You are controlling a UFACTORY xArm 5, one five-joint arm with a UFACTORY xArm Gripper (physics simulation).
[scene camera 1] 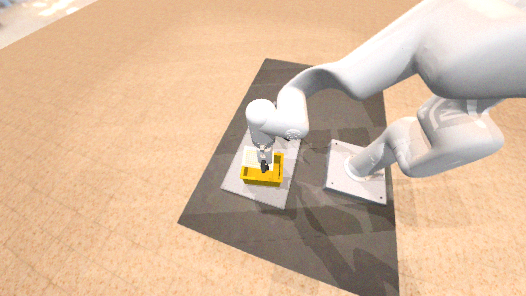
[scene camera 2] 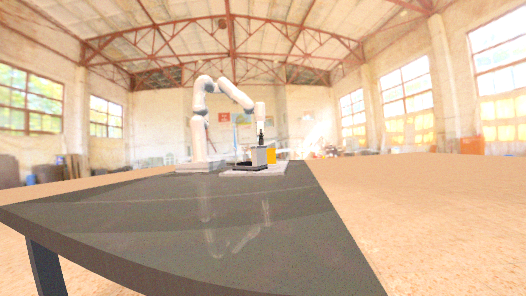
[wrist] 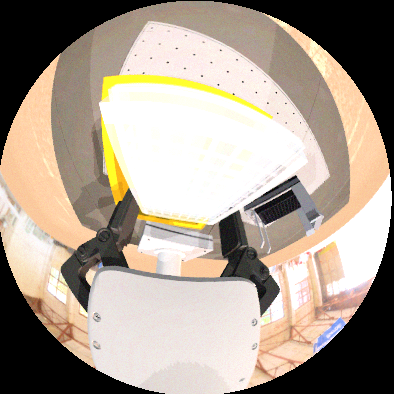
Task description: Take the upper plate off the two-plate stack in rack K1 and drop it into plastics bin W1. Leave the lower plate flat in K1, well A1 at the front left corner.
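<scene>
A white plate (scene camera 1: 250,157) (wrist: 195,150) is held by my gripper (scene camera 1: 264,167) (scene camera 2: 261,140) (wrist: 182,206), one black finger on each side of it. It looks overexposed in the wrist view. The yellow bin W1 (scene camera 1: 262,181) (scene camera 2: 271,156) (wrist: 150,79) is under it. In scene camera 1 the plate overlaps the bin's back left part and reaches past the back rim; whether it touches the rim is not clear. The lower plate and rack K1 cannot be made out; the arm and held plate hide part of the board.
A light perforated board (scene camera 1: 231,186) (scene camera 2: 235,173) (wrist: 225,75) bears the bin. A dark device with a grey upright block (scene camera 2: 258,157) (wrist: 302,205) stands beside the bin. The robot's base plate (scene camera 1: 345,187) (scene camera 2: 192,167) is on the dark table (scene camera 1: 305,240) (scene camera 2: 165,225).
</scene>
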